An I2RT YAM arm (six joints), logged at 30 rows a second.
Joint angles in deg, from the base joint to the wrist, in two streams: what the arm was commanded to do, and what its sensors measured. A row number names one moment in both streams.
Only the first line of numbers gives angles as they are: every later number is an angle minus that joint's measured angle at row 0.
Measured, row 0:
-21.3 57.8 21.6 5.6 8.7 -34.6
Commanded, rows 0 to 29:
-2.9 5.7 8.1 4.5 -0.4 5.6
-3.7 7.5 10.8 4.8 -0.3 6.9
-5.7 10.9 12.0 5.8 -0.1 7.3
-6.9 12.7 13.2 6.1 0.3 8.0
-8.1 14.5 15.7 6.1 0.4 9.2
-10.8 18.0 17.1 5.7 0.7 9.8
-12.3 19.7 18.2 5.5 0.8 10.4
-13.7 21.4 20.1 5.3 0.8 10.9
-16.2 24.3 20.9 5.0 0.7 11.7
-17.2 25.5 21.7 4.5 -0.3 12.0
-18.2 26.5 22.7 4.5 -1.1 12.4
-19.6 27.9 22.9 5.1 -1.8 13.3
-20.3 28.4 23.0 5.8 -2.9 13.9
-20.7 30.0 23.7 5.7 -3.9 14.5
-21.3 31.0 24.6 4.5 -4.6 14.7
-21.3 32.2 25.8 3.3 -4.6 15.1
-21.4 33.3 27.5 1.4 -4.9 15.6
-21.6 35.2 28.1 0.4 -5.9 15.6
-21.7 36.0 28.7 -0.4 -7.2 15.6
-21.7 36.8 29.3 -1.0 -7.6 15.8
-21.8 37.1 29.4 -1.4 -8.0 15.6
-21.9 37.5 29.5 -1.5 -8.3 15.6
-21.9 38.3 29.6 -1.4 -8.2 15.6
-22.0 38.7 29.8 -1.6 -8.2 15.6
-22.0 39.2 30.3 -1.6 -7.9 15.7
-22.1 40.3 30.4 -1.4 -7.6 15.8
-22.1 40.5 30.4 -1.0 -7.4 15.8
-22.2 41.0 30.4 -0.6 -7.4 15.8
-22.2 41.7 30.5 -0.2 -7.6 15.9
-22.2 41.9 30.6 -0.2 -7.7 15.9
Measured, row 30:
-21.7 40.7 28.5 -0.9 -6.6 14.5
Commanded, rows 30 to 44:
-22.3 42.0 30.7 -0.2 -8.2 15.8
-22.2 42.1 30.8 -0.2 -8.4 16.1
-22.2 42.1 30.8 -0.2 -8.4 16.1
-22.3 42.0 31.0 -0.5 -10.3 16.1
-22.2 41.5 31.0 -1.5 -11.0 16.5
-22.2 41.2 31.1 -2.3 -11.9 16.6
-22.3 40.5 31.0 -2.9 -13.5 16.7
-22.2 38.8 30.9 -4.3 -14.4 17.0
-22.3 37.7 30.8 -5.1 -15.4 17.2
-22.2 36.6 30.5 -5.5 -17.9 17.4
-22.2 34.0 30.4 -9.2 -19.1 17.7
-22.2 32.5 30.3 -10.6 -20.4 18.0
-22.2 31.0 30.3 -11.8 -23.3 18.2
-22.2 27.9 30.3 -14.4 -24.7 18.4
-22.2 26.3 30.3 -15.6 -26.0 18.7
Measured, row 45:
-22.3 33.8 29.3 -10.3 -17.3 16.4
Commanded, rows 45 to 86:
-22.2 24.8 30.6 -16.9 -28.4 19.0
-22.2 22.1 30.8 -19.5 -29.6 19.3
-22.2 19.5 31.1 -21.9 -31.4 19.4
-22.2 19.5 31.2 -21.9 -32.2 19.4
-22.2 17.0 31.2 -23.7 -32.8 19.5
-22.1 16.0 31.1 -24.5 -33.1 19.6
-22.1 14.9 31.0 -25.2 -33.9 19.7
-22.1 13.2 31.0 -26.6 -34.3 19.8
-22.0 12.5 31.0 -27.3 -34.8 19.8
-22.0 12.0 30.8 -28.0 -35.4 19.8
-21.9 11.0 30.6 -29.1 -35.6 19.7
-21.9 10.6 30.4 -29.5 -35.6 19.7
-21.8 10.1 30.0 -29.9 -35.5 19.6
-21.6 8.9 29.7 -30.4 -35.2 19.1
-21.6 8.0 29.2 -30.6 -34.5 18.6
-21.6 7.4 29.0 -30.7 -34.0 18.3
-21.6 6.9 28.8 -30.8 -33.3 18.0
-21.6 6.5 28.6 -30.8 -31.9 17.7
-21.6 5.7 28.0 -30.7 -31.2 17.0
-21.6 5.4 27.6 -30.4 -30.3 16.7
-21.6 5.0 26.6 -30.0 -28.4 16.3
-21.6 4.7 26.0 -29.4 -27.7 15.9
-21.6 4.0 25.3 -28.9 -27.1 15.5
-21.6 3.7 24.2 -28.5 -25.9 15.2
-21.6 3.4 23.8 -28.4 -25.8 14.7
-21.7 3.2 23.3 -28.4 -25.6 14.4
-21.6 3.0 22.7 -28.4 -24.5 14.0
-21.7 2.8 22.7 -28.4 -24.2 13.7
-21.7 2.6 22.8 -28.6 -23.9 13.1
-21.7 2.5 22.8 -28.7 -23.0 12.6
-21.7 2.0 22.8 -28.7 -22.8 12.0
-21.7 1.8 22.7 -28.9 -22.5 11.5
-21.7 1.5 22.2 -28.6 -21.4 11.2
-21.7 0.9 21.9 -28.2 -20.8 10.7
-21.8 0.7 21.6 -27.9 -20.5 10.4
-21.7 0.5 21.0 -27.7 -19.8 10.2
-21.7 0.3 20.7 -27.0 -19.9 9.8
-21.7 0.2 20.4 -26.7 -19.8 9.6
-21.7 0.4 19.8 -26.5 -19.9 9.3
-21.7 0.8 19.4 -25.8 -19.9 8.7
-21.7 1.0 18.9 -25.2 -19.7 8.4
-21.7 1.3 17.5 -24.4 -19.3 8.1
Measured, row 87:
-21.7 1.1 19.8 -28.1 -20.8 10.1
